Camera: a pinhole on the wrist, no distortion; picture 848 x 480 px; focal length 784.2 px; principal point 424.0 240.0 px. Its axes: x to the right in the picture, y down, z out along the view. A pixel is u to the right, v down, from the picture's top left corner.
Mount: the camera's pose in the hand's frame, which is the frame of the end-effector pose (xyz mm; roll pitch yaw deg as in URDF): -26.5 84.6 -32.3 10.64 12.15 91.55
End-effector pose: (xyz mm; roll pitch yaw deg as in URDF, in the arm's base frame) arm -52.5 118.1 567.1 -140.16 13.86 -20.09
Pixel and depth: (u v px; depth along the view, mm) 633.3 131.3 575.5
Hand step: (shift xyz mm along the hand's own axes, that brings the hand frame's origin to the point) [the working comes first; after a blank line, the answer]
In the camera's frame: 153.6 -79.8 575.5

150.9 355.6 473.9
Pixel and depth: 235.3 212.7 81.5
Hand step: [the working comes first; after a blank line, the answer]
In the camera's frame: -19.6 -2.8 81.5

-8.6 82.7 49.6
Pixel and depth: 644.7 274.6 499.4
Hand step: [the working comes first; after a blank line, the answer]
In the camera's frame: 140.5 22.0 499.4

37.5 328.0 421.9
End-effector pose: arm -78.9 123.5 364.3 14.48 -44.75 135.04
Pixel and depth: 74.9 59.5 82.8
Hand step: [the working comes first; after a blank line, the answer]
In the camera's frame: -36.9 -19.1 82.8

8.0 65.9 51.6
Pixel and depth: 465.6 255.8 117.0
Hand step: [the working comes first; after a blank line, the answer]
In the camera's frame: 6.2 2.4 117.0

-8.0 115.5 79.2
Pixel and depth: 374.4 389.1 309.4
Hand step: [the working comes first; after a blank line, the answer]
In the camera's frame: -19.6 58.8 309.4

-28.5 131.7 279.7
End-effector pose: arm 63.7 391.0 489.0 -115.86 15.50 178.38
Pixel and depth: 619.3 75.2 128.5
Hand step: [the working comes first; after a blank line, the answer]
In the camera's frame: 32.0 -27.0 128.5

22.2 142.8 79.6
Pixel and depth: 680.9 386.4 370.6
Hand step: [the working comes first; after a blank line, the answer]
In the camera's frame: 121.4 69.2 370.6

-31.4 282.6 310.7
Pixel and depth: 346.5 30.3 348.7
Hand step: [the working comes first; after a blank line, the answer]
In the camera's frame: -34.5 -93.2 348.7

128.5 123.6 293.2
